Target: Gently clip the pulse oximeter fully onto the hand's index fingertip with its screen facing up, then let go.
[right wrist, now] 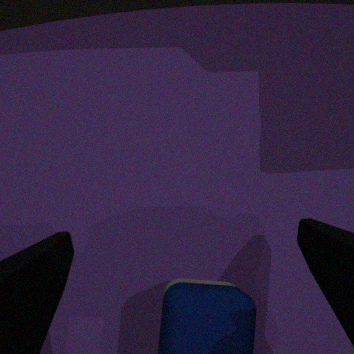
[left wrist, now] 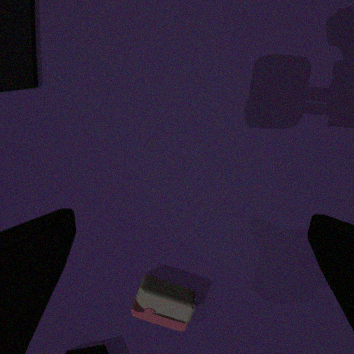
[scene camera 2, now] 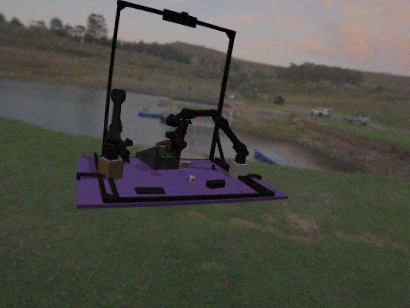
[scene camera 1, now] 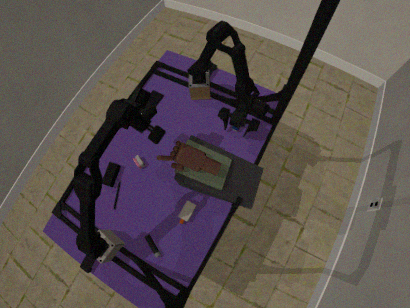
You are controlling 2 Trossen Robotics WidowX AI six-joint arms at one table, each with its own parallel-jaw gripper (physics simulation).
Scene:
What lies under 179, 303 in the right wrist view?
A blue object.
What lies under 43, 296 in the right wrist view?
My right gripper.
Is my right gripper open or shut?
Open.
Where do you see a dark block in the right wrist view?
At 20, 20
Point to a pulse oximeter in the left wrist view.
158, 301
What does my right gripper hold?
Nothing.

